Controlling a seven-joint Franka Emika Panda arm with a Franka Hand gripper.
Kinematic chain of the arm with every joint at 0, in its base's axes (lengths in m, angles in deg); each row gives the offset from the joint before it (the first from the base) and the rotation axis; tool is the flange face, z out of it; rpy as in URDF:
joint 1: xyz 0 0 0.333 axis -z
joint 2: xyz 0 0 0 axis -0.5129 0.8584 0
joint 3: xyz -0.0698 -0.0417 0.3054 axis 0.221 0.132 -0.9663
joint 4: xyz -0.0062 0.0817 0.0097 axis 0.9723 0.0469 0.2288
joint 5: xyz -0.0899 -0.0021 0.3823 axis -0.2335 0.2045 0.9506
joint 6: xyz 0 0 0 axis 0.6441 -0.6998 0.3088
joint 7: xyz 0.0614 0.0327 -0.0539 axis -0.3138 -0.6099 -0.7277
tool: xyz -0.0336 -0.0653 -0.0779 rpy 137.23 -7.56 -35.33
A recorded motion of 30 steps. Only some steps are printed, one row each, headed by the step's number.
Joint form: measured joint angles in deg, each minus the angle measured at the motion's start. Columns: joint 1, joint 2, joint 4, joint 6, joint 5, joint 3, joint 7.
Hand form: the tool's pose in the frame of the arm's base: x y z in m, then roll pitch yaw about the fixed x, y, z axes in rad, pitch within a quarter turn. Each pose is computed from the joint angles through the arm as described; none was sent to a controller.
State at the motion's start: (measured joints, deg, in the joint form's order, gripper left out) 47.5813 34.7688 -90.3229 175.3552 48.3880 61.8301 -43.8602
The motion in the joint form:
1: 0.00 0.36 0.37 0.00 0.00 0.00 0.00
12: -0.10 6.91 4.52 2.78 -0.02 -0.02 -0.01
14: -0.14 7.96 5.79 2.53 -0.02 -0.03 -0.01
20: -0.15 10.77 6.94 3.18 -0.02 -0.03 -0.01
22: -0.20 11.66 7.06 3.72 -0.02 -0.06 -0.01
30: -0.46 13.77 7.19 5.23 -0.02 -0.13 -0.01
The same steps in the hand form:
1: 0.6060 -0.1725 0.3190 -3.1034 -0.0542 -0.8101
12: 0.6276 -0.1774 0.2821 -3.0988 -0.0592 -0.8086
14: 0.6327 -0.1783 0.2794 -3.0987 -0.0586 -0.8079
20: 0.6365 -0.1794 0.2568 -3.1071 -0.0430 -0.8076
22: 0.6371 -0.1786 0.2483 -3.1087 -0.0393 -0.8063
30: 0.6381 -0.1749 0.2274 -3.1119 -0.0317 -0.8008

